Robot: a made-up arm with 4 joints. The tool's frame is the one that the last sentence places.
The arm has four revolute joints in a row. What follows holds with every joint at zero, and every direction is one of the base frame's.
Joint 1 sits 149.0 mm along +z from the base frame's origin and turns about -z.
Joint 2 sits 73.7 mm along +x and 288.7 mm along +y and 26.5 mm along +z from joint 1 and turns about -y.
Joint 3 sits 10.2 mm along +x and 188.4 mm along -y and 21.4 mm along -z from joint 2 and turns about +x.
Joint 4 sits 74.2 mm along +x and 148.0 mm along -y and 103.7 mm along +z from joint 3 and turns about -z.
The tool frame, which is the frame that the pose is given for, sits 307.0 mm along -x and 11.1 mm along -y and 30.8 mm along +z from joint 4; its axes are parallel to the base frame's.
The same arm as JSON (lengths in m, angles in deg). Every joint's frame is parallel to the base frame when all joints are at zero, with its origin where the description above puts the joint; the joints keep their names.
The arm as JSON. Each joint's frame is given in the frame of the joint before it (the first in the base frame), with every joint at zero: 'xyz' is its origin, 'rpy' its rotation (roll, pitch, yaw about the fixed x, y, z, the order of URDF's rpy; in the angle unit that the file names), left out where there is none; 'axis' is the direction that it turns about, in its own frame. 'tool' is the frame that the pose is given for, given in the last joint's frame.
{"units": {"length": "m", "angle": "deg"}, "joints": [
  {"name": "joint 1", "type": "revolute", "origin": {"xyz": [0.0, 0.0, 0.149]}, "axis": "-z"},
  {"name": "joint 2", "type": "revolute", "origin": {"xyz": [0.0737, 0.2887, 0.0265]}, "axis": "-y"},
  {"name": "joint 3", "type": "revolute", "origin": {"xyz": [0.0102, -0.1884, -0.0214]}, "axis": "+x"},
  {"name": "joint 4", "type": "revolute", "origin": {"xyz": [0.0742, -0.148, 0.1037]}, "axis": "-z"}
], "tool": {"origin": {"xyz": [-0.307, -0.0111, 0.0308]}}}

